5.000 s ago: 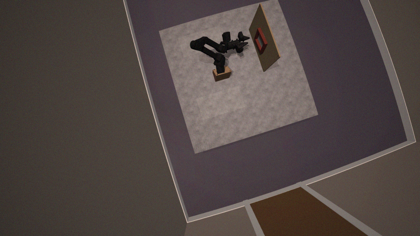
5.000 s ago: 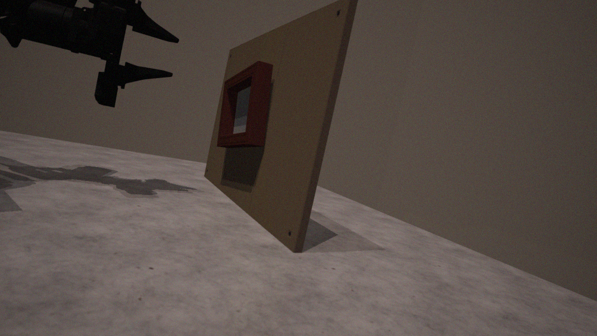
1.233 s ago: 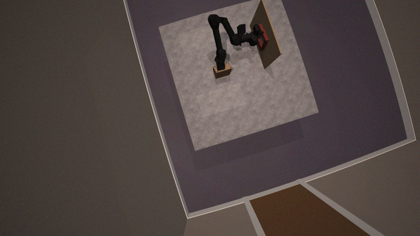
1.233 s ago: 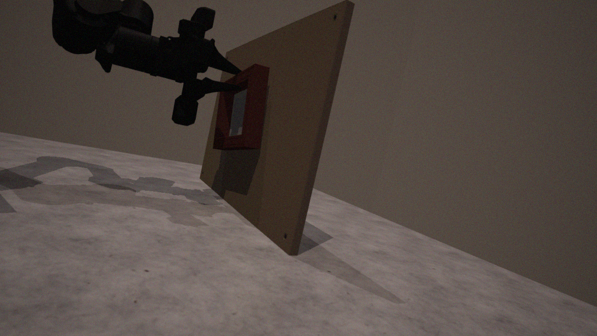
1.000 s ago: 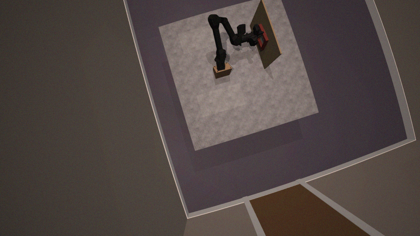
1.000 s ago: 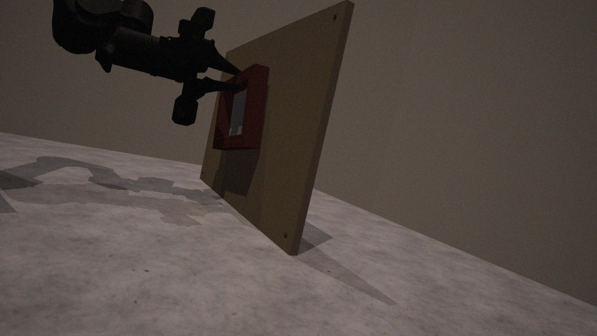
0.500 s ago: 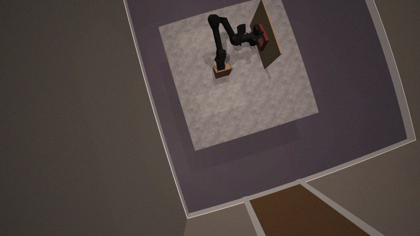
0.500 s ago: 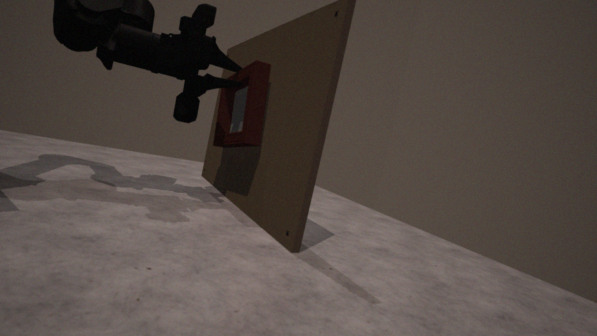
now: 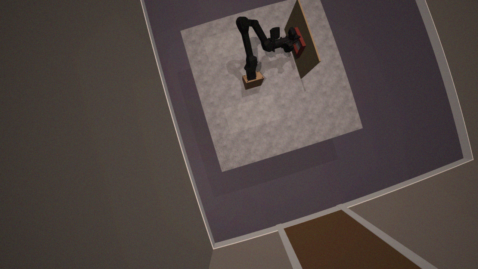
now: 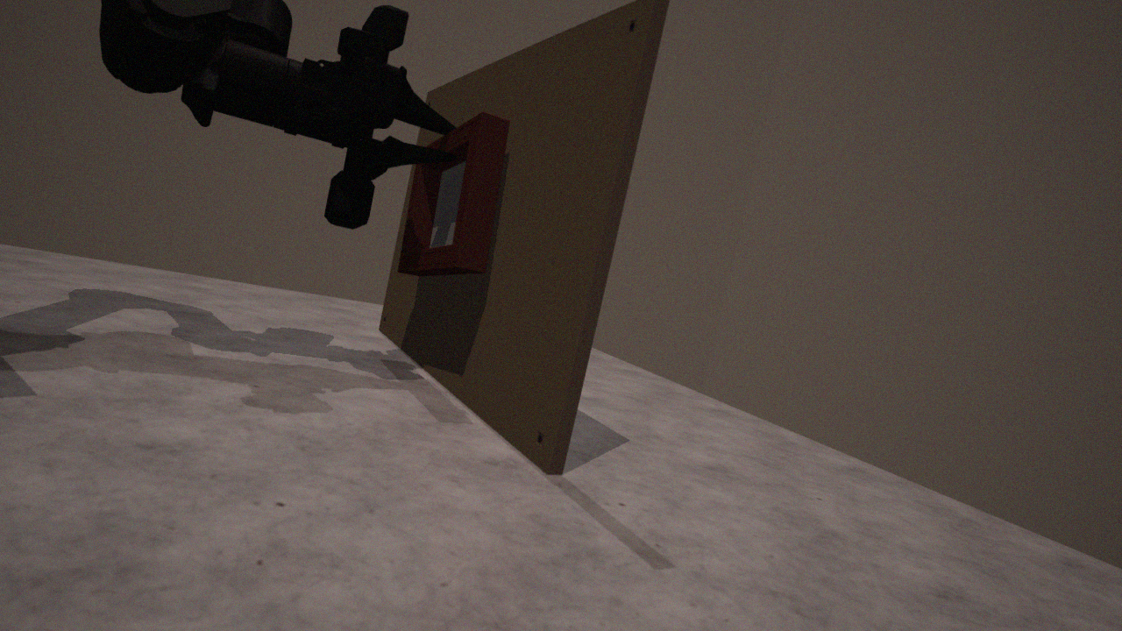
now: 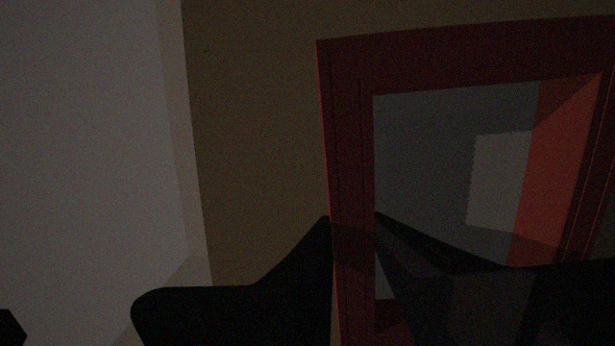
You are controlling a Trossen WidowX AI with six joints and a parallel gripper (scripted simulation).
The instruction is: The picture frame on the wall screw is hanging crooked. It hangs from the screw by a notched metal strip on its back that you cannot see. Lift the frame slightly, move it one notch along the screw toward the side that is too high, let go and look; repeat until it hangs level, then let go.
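Right now my gripper tip is 50 mm above the red picture frame and 10 mm short of it. Also, from my gripper tip: tan wall board (60 mm below, 20 mm ahead).
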